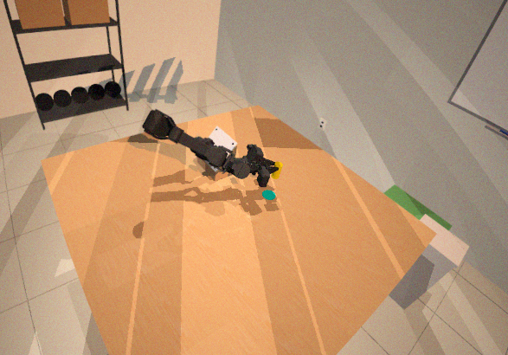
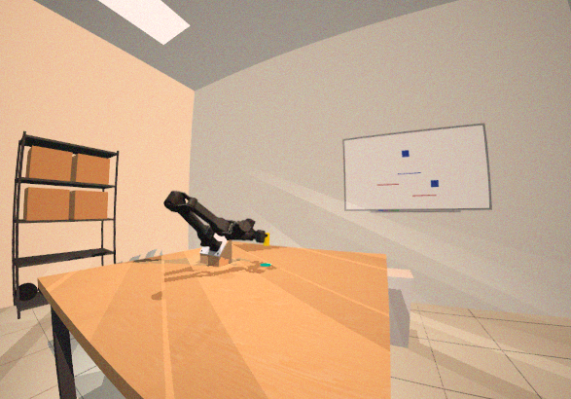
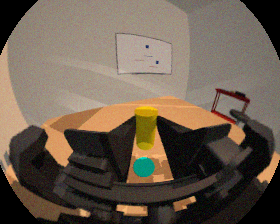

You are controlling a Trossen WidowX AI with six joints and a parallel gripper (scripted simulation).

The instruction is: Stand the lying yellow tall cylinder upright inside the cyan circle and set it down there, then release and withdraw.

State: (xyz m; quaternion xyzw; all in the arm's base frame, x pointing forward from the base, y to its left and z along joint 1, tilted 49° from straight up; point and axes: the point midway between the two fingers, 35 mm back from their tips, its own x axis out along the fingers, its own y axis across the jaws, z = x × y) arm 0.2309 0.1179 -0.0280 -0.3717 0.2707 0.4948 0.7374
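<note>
Now: gripper tip 16 cm above the cyan circle. Also, from my gripper tip: yellow cylinder (2 cm below).
</note>
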